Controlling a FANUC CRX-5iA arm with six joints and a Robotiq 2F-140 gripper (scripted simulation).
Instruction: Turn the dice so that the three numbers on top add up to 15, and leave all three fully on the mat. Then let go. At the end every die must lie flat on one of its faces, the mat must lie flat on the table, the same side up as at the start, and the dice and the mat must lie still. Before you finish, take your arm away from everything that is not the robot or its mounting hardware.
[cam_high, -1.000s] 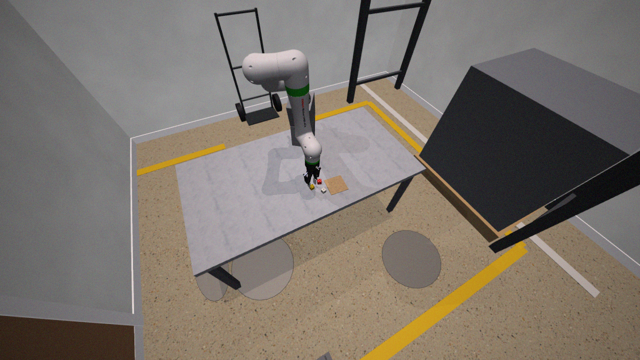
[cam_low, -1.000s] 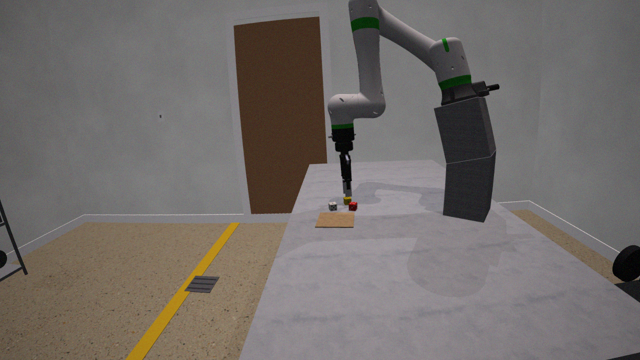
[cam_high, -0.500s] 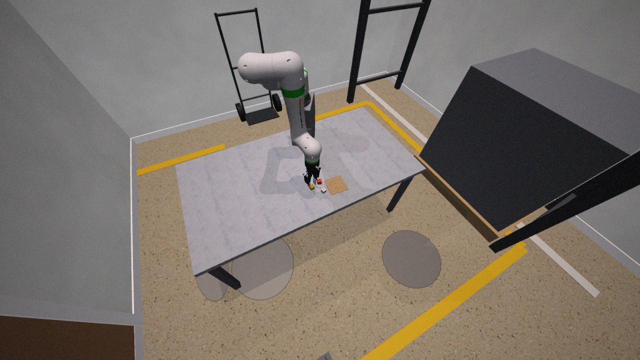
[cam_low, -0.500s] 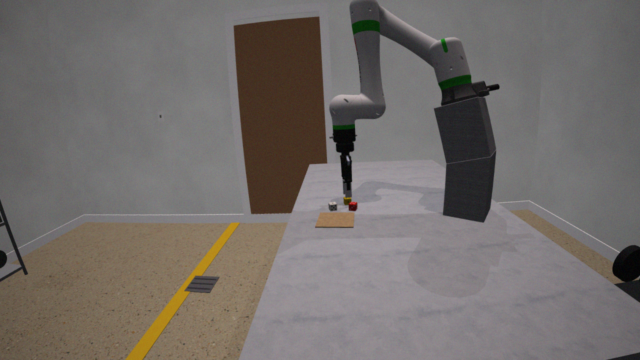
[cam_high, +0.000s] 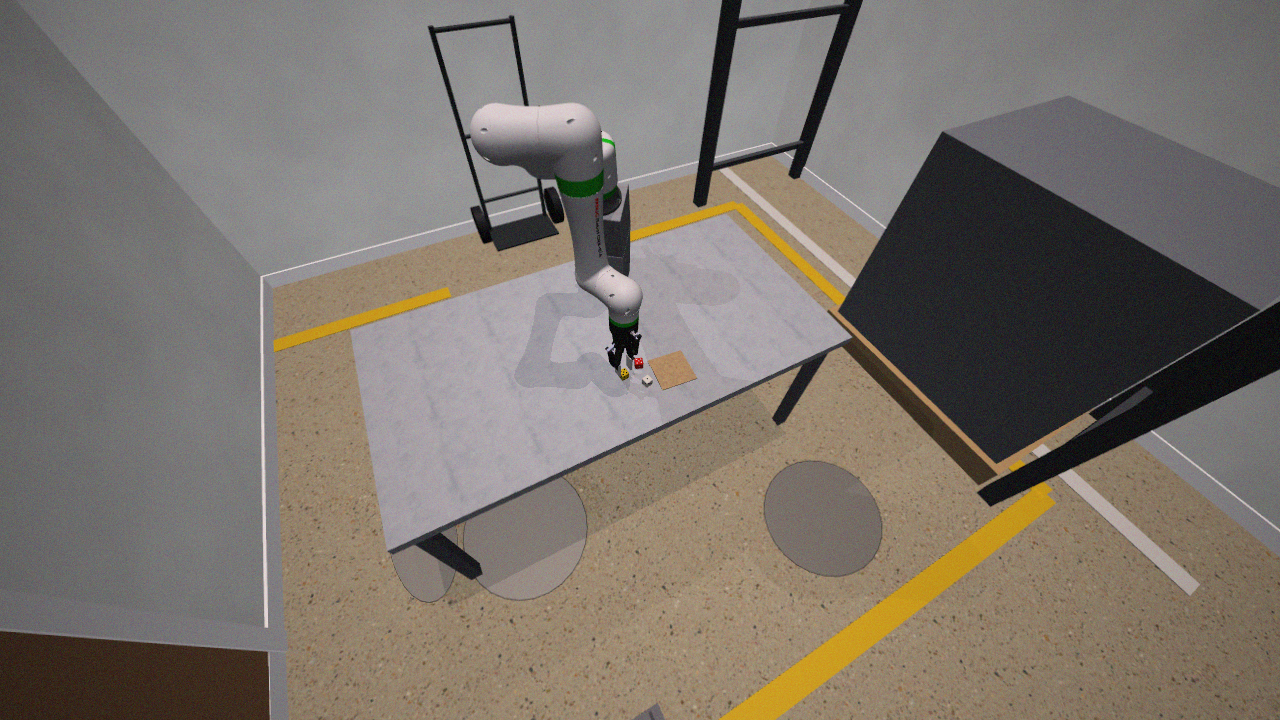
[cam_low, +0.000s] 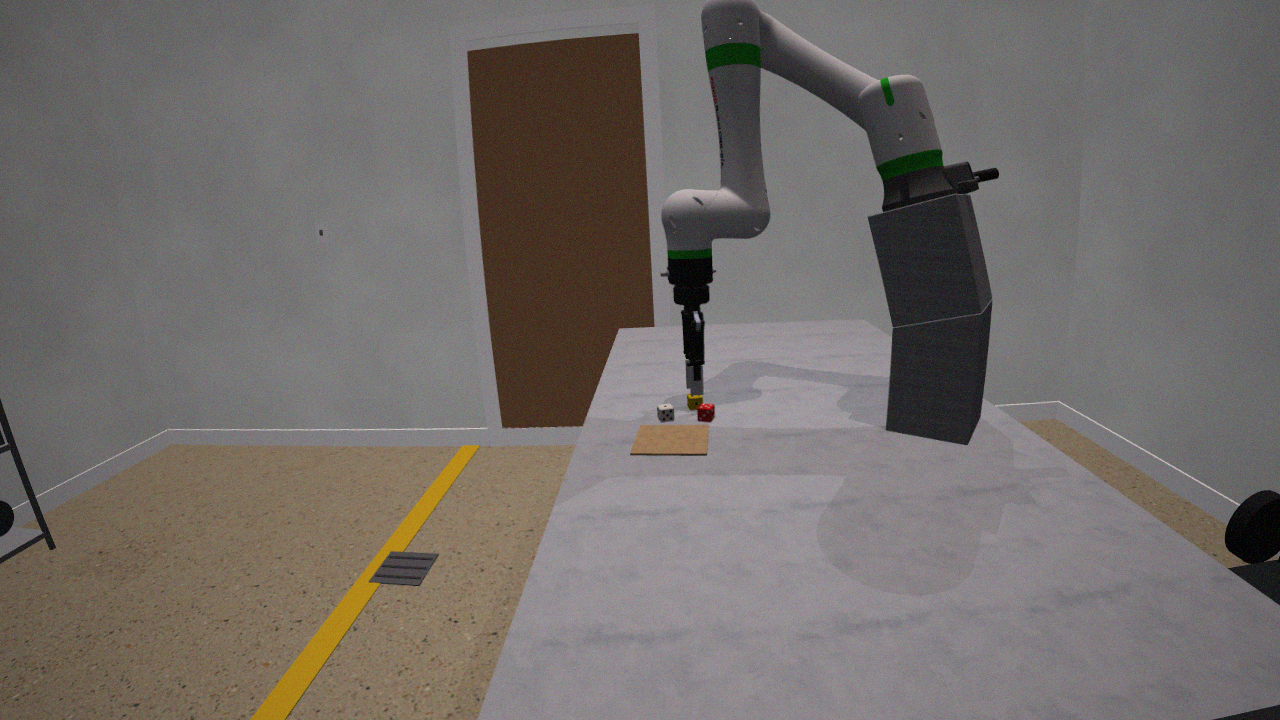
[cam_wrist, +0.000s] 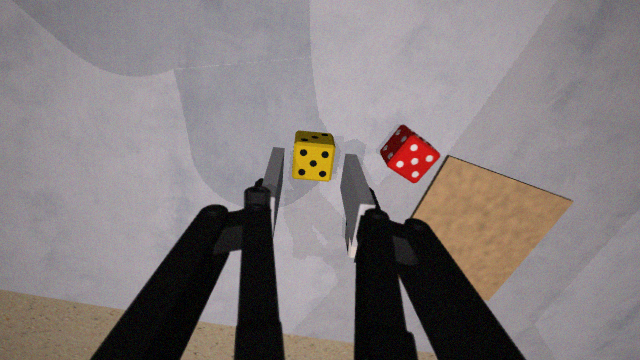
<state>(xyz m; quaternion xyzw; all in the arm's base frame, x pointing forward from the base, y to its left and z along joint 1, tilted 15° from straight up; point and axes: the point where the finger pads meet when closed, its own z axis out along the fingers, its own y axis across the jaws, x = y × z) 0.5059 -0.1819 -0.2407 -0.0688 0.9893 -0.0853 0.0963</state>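
The yellow die lies 60 mm below my hand. Also, from my hand: tan mat (60 mm ahead, 170 mm to the left, 70 mm below); white die (70 mm ahead, 60 mm to the left, 60 mm below); red die (20 mm behind, 70 mm to the left, 60 mm below).
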